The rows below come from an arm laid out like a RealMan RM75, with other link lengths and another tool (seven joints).
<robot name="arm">
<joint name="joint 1" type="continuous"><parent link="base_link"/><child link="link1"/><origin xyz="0 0 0.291" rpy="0 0 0"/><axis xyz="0 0 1"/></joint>
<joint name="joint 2" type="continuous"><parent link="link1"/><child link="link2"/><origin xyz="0 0 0" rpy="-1.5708 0 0"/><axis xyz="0 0 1"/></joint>
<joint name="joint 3" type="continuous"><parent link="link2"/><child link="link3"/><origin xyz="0 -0.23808 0" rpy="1.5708 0 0"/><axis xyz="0 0 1"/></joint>
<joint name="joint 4" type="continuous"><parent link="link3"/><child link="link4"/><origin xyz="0 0 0" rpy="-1.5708 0 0"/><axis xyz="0 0 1"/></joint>
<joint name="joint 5" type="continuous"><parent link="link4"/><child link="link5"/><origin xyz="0 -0.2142 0" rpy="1.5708 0 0"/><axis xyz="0 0 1"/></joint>
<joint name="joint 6" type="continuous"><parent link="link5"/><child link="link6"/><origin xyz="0 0 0" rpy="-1.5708 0 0"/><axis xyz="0 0 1"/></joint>
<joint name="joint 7" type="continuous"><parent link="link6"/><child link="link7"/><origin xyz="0 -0.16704 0" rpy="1.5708 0 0"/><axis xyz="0 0 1"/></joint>
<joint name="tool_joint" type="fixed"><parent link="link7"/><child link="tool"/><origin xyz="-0.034 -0.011 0.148" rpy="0 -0.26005 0.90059"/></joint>
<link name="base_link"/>
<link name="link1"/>
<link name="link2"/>
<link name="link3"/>
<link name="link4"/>
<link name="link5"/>
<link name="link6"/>
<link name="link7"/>
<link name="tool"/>
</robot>
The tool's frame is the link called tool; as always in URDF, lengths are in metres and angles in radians. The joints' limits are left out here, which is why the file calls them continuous.
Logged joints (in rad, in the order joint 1, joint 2, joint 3, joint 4, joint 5, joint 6, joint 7), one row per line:
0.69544, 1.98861, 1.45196, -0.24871, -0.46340, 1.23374, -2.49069
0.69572, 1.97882, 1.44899, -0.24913, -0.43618, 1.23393, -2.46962
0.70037, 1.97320, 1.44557, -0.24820, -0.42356, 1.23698, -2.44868
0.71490, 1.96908, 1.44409, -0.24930, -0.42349, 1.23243, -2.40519
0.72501, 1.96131, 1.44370, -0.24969, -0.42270, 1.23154, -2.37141
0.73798, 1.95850, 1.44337, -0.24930, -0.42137, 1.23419, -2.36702
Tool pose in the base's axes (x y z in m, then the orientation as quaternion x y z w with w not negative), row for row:
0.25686, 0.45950, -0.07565, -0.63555, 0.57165, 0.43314, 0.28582
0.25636, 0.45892, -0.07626, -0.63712, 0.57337, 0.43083, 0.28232
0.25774, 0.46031, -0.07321, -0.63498, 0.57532, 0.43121, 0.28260
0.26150, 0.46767, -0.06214, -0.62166, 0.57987, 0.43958, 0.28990
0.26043, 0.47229, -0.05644, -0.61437, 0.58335, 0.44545, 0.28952
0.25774, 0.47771, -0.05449, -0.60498, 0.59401, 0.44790, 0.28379
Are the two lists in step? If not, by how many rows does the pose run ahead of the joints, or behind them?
The pose runs 2 rows behind the joints: the pose in row i belongs to the joints in row i - 2.
